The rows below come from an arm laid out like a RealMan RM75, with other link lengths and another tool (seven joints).
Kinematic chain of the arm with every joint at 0, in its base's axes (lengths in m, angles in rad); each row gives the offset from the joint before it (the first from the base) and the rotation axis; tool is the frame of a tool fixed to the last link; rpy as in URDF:
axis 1: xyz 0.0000 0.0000 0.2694 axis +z
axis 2: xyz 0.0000 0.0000 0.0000 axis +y
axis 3: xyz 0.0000 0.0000 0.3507 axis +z
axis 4: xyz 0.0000 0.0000 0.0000 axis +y
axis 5: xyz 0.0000 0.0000 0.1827 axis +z
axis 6: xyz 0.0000 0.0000 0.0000 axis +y
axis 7: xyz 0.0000 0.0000 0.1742 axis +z
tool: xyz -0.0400 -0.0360 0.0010 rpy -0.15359 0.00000 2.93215
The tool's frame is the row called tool.
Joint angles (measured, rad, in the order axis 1, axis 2, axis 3, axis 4, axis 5, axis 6, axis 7), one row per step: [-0.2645 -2.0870 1.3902 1.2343 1.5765 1.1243 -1.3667]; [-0.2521 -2.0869 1.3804 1.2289 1.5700 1.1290 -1.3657]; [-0.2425 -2.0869 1.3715 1.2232 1.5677 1.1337 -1.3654]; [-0.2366 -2.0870 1.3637 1.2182 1.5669 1.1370 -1.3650]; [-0.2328 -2.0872 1.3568 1.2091 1.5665 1.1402 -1.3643]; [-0.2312 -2.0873 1.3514 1.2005 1.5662 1.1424 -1.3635]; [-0.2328 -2.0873 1.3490 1.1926 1.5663 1.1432 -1.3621]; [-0.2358 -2.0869 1.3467 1.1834 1.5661 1.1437 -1.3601]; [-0.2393 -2.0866 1.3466 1.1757 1.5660 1.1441 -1.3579]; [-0.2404 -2.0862 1.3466 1.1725 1.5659 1.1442 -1.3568]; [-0.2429 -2.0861 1.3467 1.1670 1.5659 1.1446 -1.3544]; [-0.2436 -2.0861 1.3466 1.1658 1.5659 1.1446 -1.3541]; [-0.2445 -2.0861 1.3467 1.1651 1.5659 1.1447 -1.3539]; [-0.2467 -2.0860 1.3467 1.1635 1.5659 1.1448 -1.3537]
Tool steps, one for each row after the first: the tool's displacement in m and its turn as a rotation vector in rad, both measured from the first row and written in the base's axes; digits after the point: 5 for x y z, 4 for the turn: [-0.00592 -0.00320 0.00156 0.0027 -0.0089 0.0187]; [-0.01126 -0.00592 0.00259 0.0038 -0.0139 0.0349]; [-0.01518 -0.00754 0.00348 0.0053 -0.0171 0.0469]; [-0.01922 -0.00899 0.00347 0.0041 -0.0200 0.0596]; [-0.02224 -0.00980 0.00328 0.0028 -0.0222 0.0694]; [-0.02374 -0.00973 0.00262 0.0006 -0.0227 0.0742]; [-0.02511 -0.00927 0.00194 -0.0017 -0.0229 0.0784]; [-0.02565 -0.00877 0.00092 -0.0049 -0.0224 0.0796]; [-0.02608 -0.00864 0.00061 -0.0061 -0.0219 0.0803]; [-0.02639 -0.00830 -0.00019 -0.0084 -0.0211 0.0804]; [-0.02642 -0.00817 -0.00034 -0.0088 -0.0211 0.0805]; [-0.02623 -0.00796 -0.00047 -0.0093 -0.0210 0.0799]; [-0.02581 -0.00742 -0.00069 -0.0101 -0.0210 0.0789]
